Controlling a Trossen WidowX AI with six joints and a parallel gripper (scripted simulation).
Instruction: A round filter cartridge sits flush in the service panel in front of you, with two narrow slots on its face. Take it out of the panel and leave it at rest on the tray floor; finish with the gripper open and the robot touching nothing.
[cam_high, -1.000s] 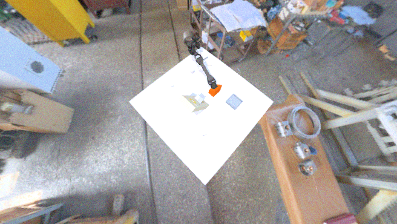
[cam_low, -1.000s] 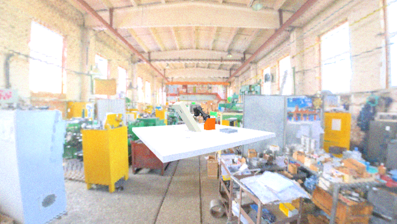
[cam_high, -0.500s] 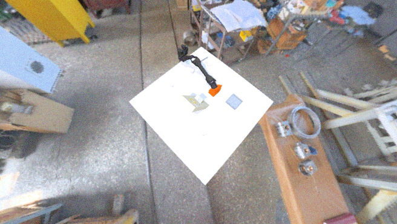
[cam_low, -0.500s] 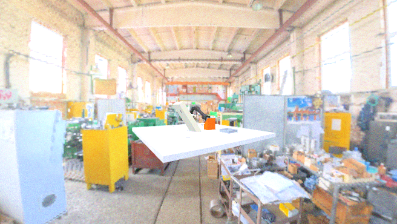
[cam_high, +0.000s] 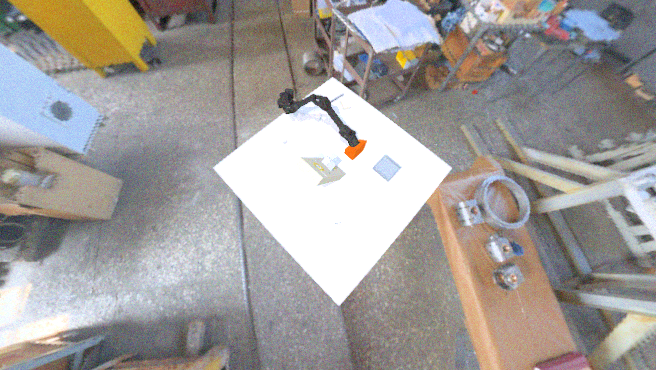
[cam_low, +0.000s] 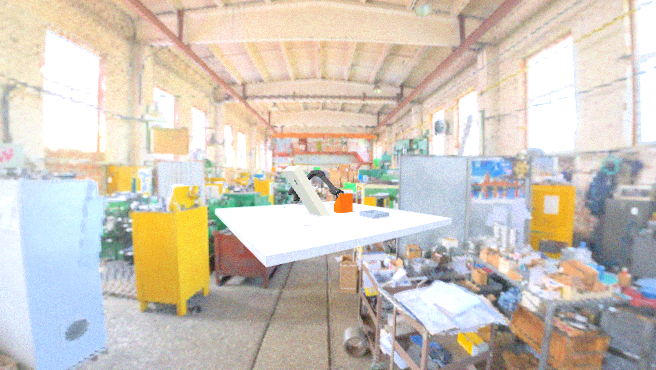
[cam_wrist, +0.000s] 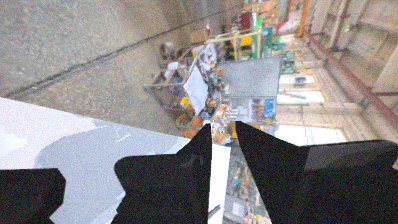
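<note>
The round filter cartridge lies 260 mm ahead of my gripper tip, 710 mm to the left of it and 170 mm above it. Also, from my gripper tip: grey tray 220 mm behind, 920 mm to the left, 80 mm below; cream service panel 220 mm ahead, 700 mm to the left, 100 mm above.
</note>
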